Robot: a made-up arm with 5 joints. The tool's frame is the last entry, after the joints.
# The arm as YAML. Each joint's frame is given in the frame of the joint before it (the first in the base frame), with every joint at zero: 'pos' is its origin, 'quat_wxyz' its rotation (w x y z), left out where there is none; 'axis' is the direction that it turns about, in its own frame. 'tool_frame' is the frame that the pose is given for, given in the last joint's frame.
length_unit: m
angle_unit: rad
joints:
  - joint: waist
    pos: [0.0, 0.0, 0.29]
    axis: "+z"
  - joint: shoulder
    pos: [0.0, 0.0, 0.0]
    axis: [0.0, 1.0, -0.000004]
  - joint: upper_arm
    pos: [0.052, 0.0, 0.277]
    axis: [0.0, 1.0, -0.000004]
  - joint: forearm
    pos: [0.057, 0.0, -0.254]
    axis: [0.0, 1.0, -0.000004]
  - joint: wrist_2
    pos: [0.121, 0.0, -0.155]
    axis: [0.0, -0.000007, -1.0]
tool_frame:
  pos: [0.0, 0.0, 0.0]
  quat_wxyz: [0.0, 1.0, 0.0, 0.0]
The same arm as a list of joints. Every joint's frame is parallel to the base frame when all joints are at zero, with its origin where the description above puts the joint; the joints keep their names.
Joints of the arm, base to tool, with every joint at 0 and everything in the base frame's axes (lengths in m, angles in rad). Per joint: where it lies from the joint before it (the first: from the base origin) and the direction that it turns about. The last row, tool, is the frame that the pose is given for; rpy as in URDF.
waist: origin 0.0000 0.0000 0.2900 axis 0 0 1
shoulder: origin 0.0000 0.0000 0.0000 axis 0 1 0
upper_arm: origin 0.0520 0.0000 0.2770 axis 0 1 0
forearm: origin 0.0570 0.0000 -0.2540 axis 0 1 0
wrist_2: origin 0.1210 0.0000 -0.1550 axis 0 0 -1
tool: origin 0.0000 0.0000 0.0000 rpy 3.1416 0.0000 0.0000

